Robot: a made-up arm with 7 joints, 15 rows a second.
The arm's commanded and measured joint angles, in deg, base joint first. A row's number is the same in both.
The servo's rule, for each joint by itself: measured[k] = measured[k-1] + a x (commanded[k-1-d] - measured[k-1]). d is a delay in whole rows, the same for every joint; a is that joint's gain. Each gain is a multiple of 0.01, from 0.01 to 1. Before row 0 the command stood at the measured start. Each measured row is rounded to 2 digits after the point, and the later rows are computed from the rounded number. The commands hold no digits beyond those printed.
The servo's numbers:
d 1
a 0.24 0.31 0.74 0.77 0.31 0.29 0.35
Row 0, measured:
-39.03 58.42 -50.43 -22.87 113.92 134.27 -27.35
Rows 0 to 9, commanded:
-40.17 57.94 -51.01 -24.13 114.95 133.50 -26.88
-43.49 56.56 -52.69 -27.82 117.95 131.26 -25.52
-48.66 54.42 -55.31 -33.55 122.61 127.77 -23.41
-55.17 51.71 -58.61 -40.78 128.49 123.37 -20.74
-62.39 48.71 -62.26 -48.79 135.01 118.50 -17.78
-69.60 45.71 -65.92 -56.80 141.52 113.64 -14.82
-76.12 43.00 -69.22 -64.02 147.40 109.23 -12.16
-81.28 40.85 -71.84 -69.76 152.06 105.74 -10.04
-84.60 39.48 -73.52 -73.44 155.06 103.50 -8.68
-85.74 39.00 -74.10 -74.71 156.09 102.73 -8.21
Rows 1 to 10, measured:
-39.03 58.42 -50.43 -22.87 113.92 134.27 -27.35
-39.30 58.27 -50.86 -23.84 114.24 134.05 -27.19
-40.31 57.74 -52.21 -26.90 115.39 133.24 -26.61
-42.31 56.71 -54.50 -32.02 117.63 131.65 -25.49
-45.40 55.16 -57.54 -38.77 121.00 129.25 -23.83
-49.48 53.16 -61.03 -46.49 125.34 126.13 -21.71
-54.31 50.85 -64.65 -54.43 130.36 122.51 -19.30
-59.54 48.42 -68.03 -61.81 135.64 118.66 -16.80
-64.76 46.07 -70.85 -67.93 140.73 114.91 -14.43
-69.52 44.03 -72.83 -72.17 145.17 111.60 -12.42

